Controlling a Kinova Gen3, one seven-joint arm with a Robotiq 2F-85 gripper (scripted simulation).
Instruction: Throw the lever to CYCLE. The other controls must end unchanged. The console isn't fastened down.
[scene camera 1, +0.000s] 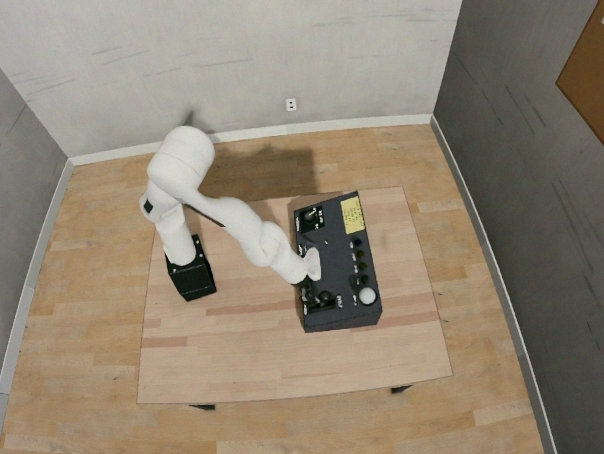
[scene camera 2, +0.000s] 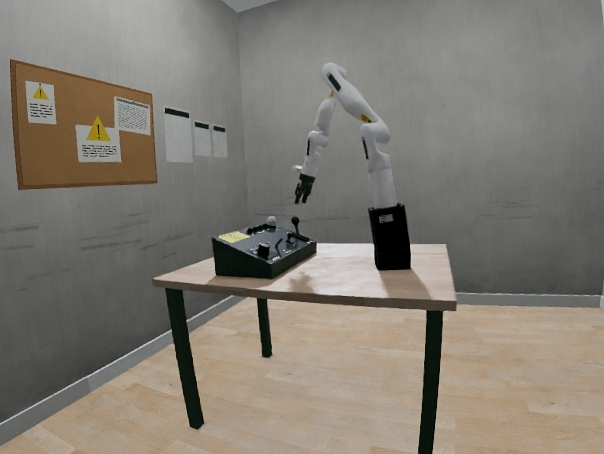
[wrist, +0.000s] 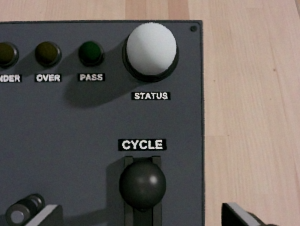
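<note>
What I see is a dark console (scene camera 1: 337, 226) (scene camera 2: 235, 254) (wrist: 86, 107), and the console is visible to me in scene camera 1, in scene camera 2 and in the wrist view.
</note>
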